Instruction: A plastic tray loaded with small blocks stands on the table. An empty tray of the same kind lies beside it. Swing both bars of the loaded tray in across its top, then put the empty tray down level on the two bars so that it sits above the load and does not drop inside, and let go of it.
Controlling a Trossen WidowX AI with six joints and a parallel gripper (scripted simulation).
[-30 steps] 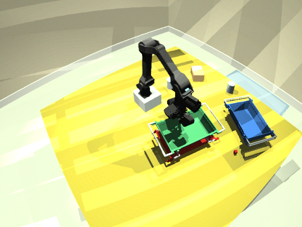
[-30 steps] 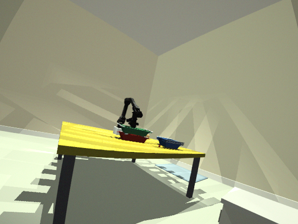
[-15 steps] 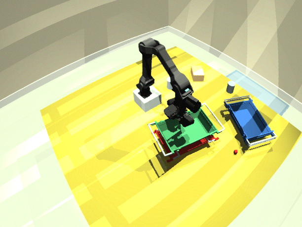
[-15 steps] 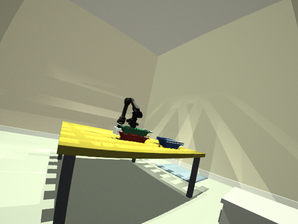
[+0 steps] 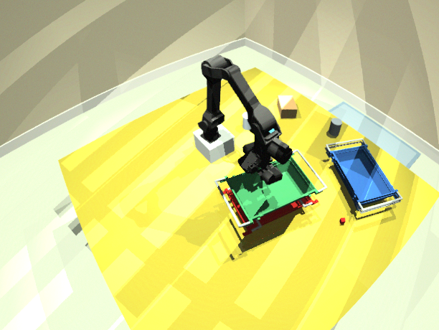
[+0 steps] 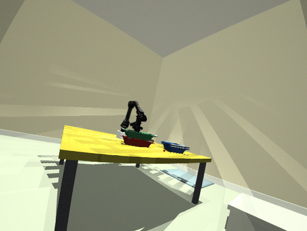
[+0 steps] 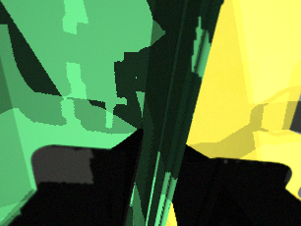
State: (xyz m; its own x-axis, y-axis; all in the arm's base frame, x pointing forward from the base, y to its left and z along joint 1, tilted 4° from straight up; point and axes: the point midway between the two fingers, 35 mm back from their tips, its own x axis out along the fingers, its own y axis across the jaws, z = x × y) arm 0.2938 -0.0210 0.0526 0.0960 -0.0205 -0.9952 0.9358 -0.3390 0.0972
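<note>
My gripper tip is now 7 cm short of the green tray, 3 cm to the left of it and 3 cm below it. Round my gripper tip: brown box: 48 cm to the left, 23 cm behind, 5 cm below; red block: 33 cm ahead, 11 cm to the left, 7 cm below; cyan cube: 26 cm to the left, 16 cm behind, 6 cm below.
</note>
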